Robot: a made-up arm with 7 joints. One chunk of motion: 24 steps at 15 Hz.
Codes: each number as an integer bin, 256 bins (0 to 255) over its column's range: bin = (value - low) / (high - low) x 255, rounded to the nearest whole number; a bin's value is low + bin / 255 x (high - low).
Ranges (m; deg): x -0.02..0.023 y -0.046..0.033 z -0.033..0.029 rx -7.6..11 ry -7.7..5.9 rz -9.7..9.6
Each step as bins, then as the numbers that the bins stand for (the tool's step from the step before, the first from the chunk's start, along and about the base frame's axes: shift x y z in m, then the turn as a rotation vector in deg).
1 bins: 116 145 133 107 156 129
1 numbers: -0.00044 -0.00108 -0.00066 0.205 0.620 0.064
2 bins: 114 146 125 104 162 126
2 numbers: -0.00078 -0.00077 -0.00261 -0.014 0.940 -0.164
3 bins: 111 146 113 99 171 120
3 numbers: -0.00128 -0.00077 -0.00553 -0.379 1.420 -0.618
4 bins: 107 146 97 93 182 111
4 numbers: -0.00196 -0.00077 -0.00942 -0.816 2.007 -1.299
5 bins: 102 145 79 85 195 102
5 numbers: -0.00280 -0.00108 -0.01379 -1.400 2.700 -1.980
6 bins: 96 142 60 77 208 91
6 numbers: -0.00381 -0.00201 -0.01841 -1.984 3.393 -2.813
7 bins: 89 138 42 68 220 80
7 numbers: -0.00499 -0.00325 -0.02279 -2.640 4.033 -3.645
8 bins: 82 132 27 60 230 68
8 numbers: -0.00617 -0.00511 -0.02644 -3.224 4.567 -4.553
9 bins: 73 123 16 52 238 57
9 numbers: -0.00769 -0.00789 -0.02911 -3.807 4.993 -5.386
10 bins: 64 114 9 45 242 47
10 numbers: -0.00921 -0.01068 -0.03081 -4.318 5.207 -6.143
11 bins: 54 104 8 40 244 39
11 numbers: -0.01089 -0.01378 -0.03105 -4.682 5.313 -6.748
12 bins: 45 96 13 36 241 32
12 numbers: -0.01241 -0.01626 -0.02984 -4.974 5.153 -7.278
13 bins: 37 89 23 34 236 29
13 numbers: -0.01376 -0.01843 -0.02741 -5.120 4.887 -7.505
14 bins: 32 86 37 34 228 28
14 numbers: -0.01460 -0.01936 -0.02400 -5.120 4.460 -7.581
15 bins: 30 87 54 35 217 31
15 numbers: -0.01494 -0.01905 -0.01987 -5.047 3.873 -7.354
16 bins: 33 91 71 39 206 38
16 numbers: -0.01444 -0.01781 -0.01574 -4.755 3.287 -6.824
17 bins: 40 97 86 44 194 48
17 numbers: -0.01325 -0.01595 -0.01209 -4.391 2.647 -6.067
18 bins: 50 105 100 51 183 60
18 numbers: -0.01157 -0.01347 -0.00869 -3.880 2.060 -5.159
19 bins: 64 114 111 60 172 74
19 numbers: -0.00921 -0.01068 -0.00601 -3.224 1.473 -4.099
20 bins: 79 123 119 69 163 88
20 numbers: -0.00668 -0.00789 -0.00407 -2.567 0.993 -3.040
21 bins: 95 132 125 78 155 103
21 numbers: -0.00398 -0.00511 -0.00261 -1.911 0.567 -1.904
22 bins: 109 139 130 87 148 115
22 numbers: -0.00162 -0.00294 -0.00139 -1.254 0.193 -0.996
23 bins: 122 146 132 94 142 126
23 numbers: 0.00057 -0.00077 -0.00091 -0.744 -0.127 -0.164
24 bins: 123 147 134 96 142 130
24 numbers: 0.00074 -0.00046 -0.00042 -0.598 -0.127 0.139
